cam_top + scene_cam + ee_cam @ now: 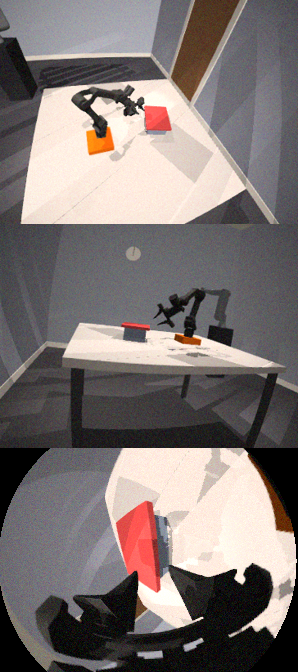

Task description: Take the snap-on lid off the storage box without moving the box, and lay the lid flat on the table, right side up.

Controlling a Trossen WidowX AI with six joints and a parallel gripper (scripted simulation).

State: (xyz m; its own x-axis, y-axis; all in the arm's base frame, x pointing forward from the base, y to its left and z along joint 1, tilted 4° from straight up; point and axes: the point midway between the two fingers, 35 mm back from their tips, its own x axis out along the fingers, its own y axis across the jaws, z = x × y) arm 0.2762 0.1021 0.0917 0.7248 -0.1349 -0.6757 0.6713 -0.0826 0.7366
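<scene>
The red lid is 12 cm ahead of my gripper tip, 2 cm to the right of it and 4 cm below it. Round my gripper tip: storage box (12 cm ahead, 2 cm to the right, 9 cm below).
</scene>
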